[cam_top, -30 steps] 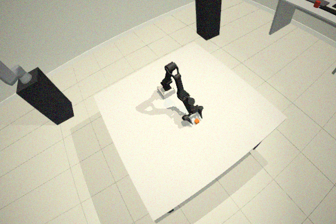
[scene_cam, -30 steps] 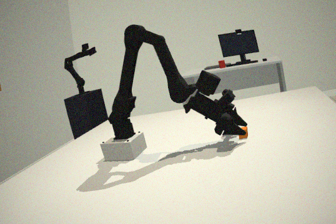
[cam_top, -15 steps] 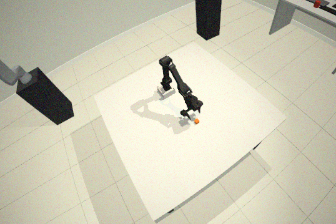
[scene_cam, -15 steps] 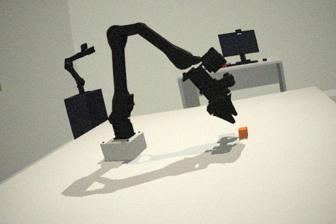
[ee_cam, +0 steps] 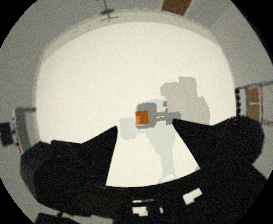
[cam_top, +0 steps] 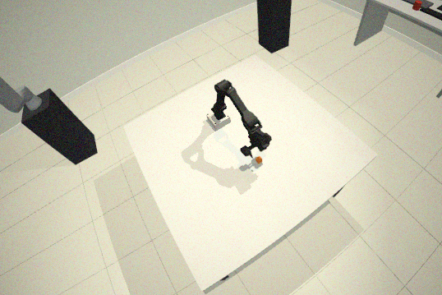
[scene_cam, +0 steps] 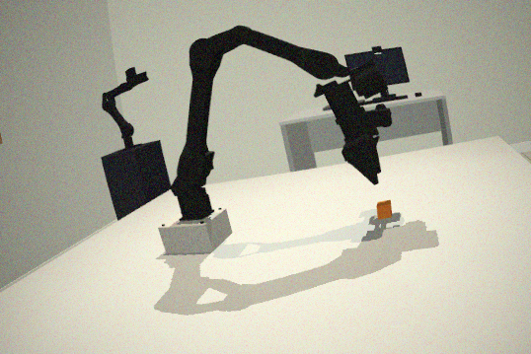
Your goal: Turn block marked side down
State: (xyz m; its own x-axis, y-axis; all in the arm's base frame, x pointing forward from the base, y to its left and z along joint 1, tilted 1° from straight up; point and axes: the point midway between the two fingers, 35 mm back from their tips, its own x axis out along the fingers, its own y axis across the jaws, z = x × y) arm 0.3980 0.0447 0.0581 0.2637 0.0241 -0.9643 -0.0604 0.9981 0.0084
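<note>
My gripper tip is now 70 mm above the block.
</note>
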